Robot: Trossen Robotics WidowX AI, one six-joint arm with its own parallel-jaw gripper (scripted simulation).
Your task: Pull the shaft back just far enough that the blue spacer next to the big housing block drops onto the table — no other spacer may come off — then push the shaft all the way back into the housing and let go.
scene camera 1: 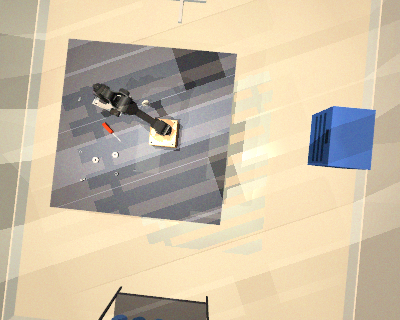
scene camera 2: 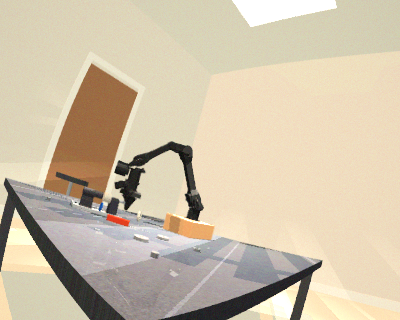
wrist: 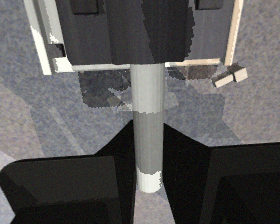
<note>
The pictures show: the gripper, a grey shaft and a dark housing block.
</note>
